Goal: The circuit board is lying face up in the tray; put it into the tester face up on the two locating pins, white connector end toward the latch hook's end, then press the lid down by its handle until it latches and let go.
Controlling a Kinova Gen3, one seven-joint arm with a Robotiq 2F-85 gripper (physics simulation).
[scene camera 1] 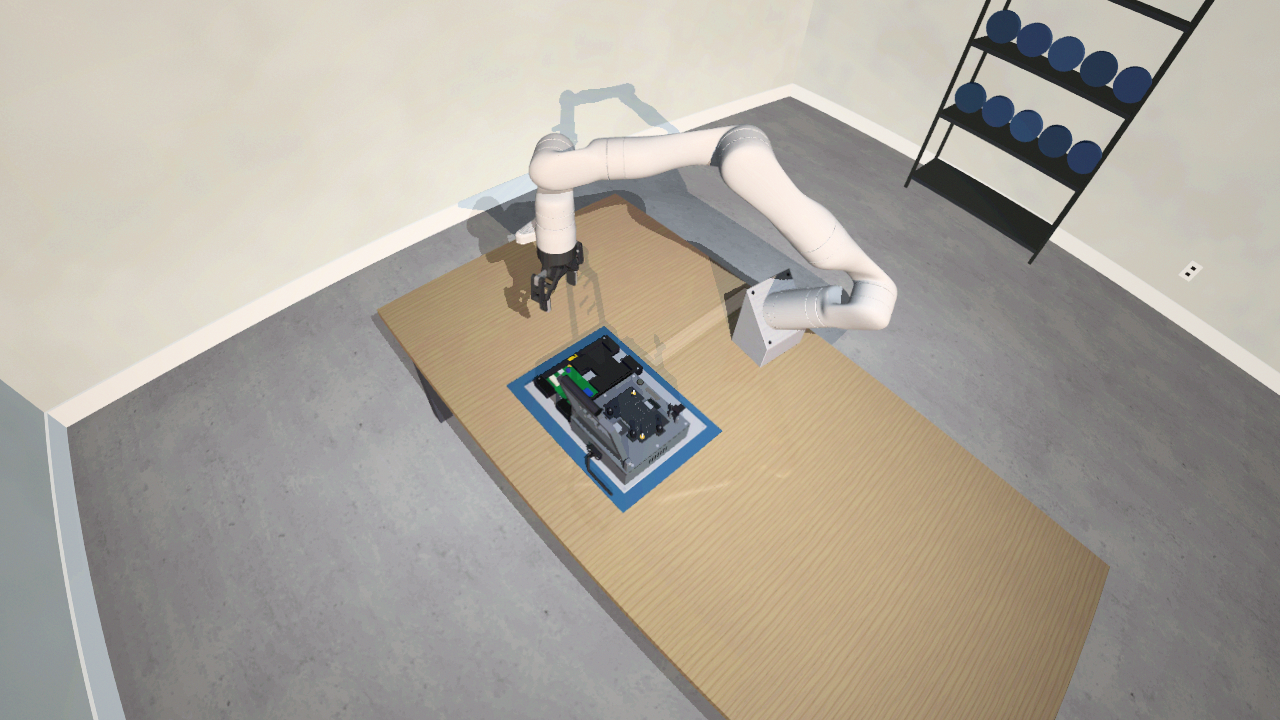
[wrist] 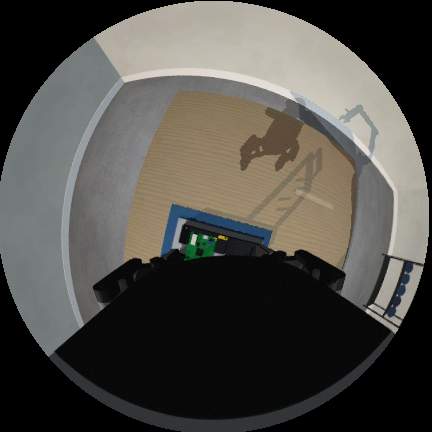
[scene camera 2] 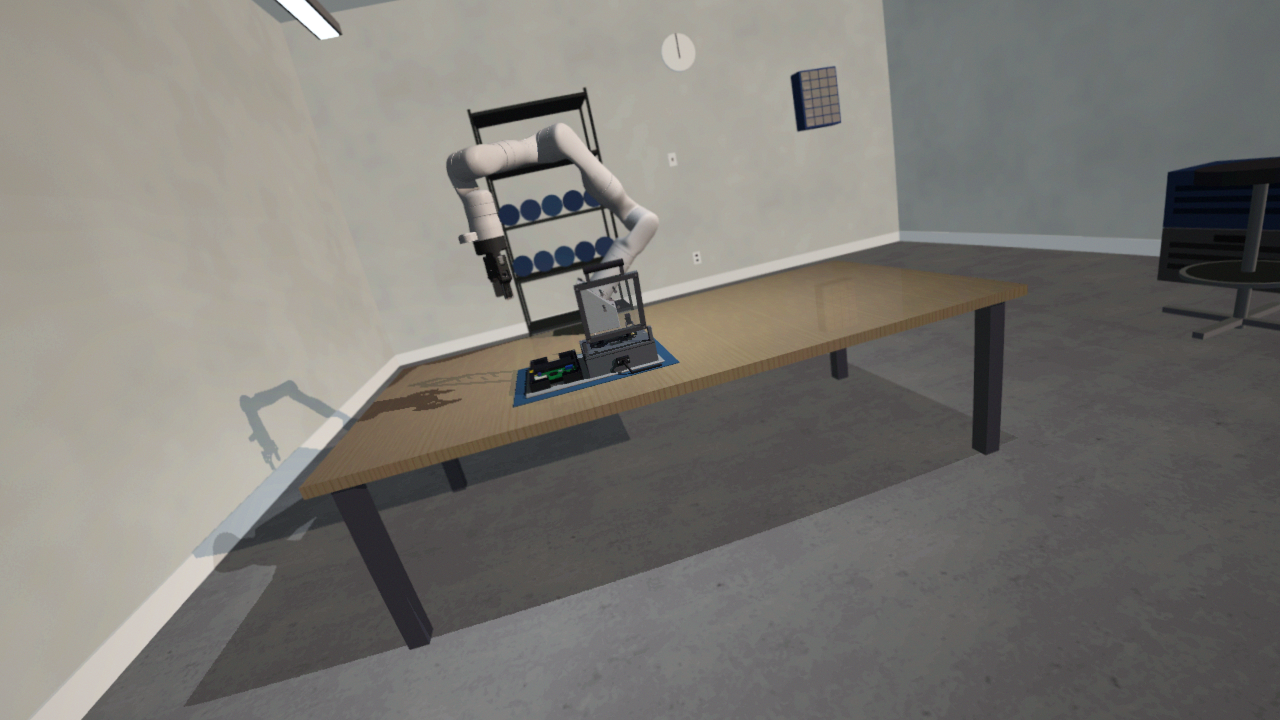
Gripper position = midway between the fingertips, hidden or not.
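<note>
My gripper (scene camera 1: 559,296) (scene camera 2: 505,297) (wrist: 217,255): open, holding nothing. Clear lid (scene camera 1: 582,404) (scene camera 2: 609,307).
</note>
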